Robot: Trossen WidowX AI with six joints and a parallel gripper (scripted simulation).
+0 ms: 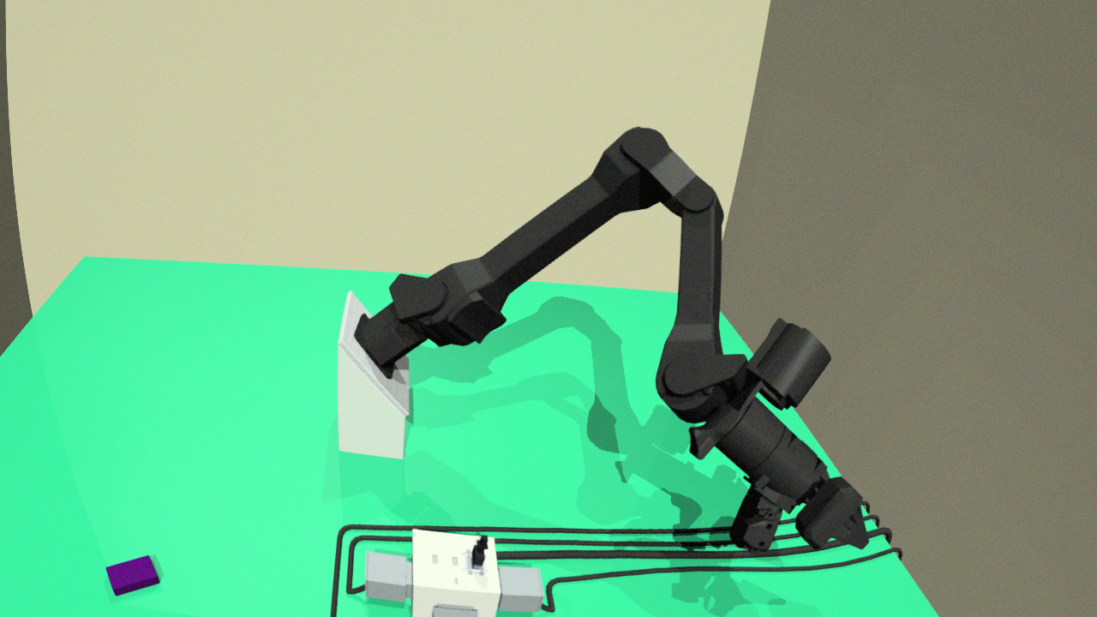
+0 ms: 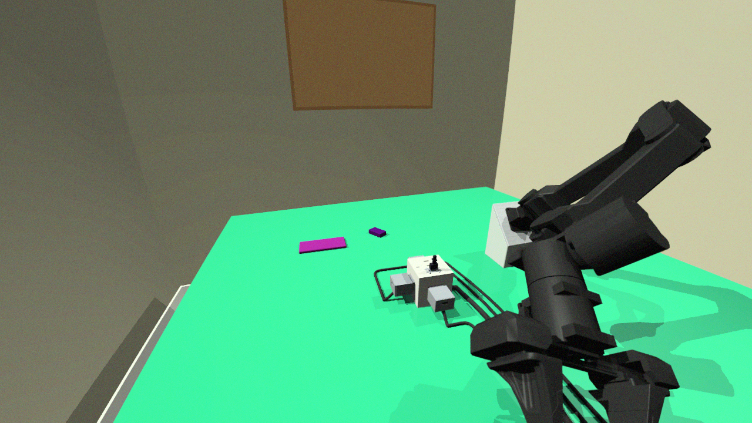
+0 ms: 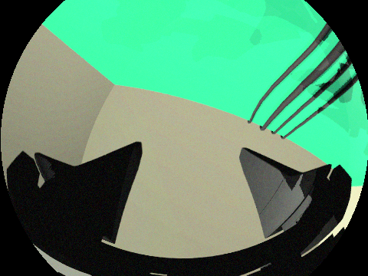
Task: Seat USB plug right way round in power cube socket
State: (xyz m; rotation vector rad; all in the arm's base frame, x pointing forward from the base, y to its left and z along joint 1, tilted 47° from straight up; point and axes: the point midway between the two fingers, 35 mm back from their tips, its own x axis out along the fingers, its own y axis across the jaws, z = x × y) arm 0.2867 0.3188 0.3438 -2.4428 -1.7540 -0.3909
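My gripper tip is now 10 mm past the dark USB plug, 370 mm to the left of it and 40 mm above it. Round my gripper tip: flat magenta slab (240 mm ahead, 670 mm to the right, 130 mm below); USB socket (10 mm behind, 370 mm to the right, 60 mm below); purple block (50 mm ahead, 730 mm to the right, 130 mm below).
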